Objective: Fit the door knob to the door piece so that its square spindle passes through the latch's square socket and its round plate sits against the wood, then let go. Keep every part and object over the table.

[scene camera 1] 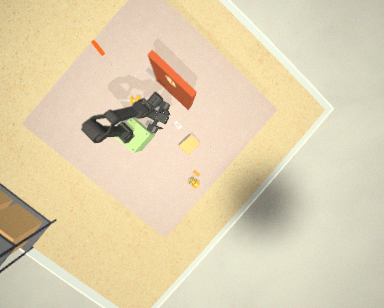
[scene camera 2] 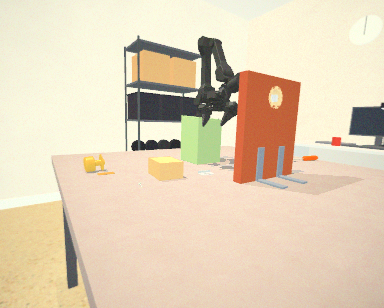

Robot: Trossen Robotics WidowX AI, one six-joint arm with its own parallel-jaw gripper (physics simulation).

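Seen in the pictures: gripper, between the fingertips: (scene camera 2: 211, 126); arm's base, origin of its link: (scene camera 1: 127, 136) (scene camera 2: 201, 117).
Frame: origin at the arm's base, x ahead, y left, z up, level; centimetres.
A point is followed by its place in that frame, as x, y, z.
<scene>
A yellow door knob (scene camera 1: 135, 100) {18.4, 16.4, -18.5} with a thin pale spindle lies on the table left of the door piece in the scene camera 1 view; it does not show in the scene camera 2 view. The red-orange door piece (scene camera 1: 183, 95) {39.1, -8.3, 2.9} (scene camera 2: 267, 127) {42.5, -2.1, -3.5} stands upright on grey feet. Its pale round latch area (scene camera 1: 170, 80) {39.7, 2.2, 4.6} (scene camera 2: 275, 97) {41.3, 2.7, 7.3} has a square at the centre. A second yellow knob-like part (scene camera 1: 194, 182) {4.0, -52.5, -18.4} (scene camera 2: 94, 163) {6.4, -53.0, -18.9} lies near the table's edge. My gripper (scene camera 1: 161, 117) {21.7, -10.6, -3.9} (scene camera 2: 215, 123) {21.7, -10.6, -3.9} is open and empty, raised above the table beside the door piece, apart from both knobs.
A green block (scene camera 1: 138, 142) {1.6, -7.2, 0.2} (scene camera 2: 200, 142) {9.8, -7.2, -11.9} stands under the arm. A yellow block (scene camera 1: 189, 144) {21.5, -31.0, -16.5} (scene camera 2: 166, 168) {27.3, -33.8, -18.4}, a small orange strip (scene camera 1: 196, 173) {9.5, -49.8, -22.3} (scene camera 2: 106, 173) {9.9, -49.6, -22.3}, a small white plate (scene camera 1: 178, 125) {25.3, -16.2, -22.3} (scene camera 2: 205, 172) {24.9, -15.2, -22.3} and an orange-handled tool (scene camera 1: 98, 47) {27.7, 58.1, -20.0} (scene camera 2: 310, 158) {28.3, 57.3, -21.1} lie on the table.
</scene>
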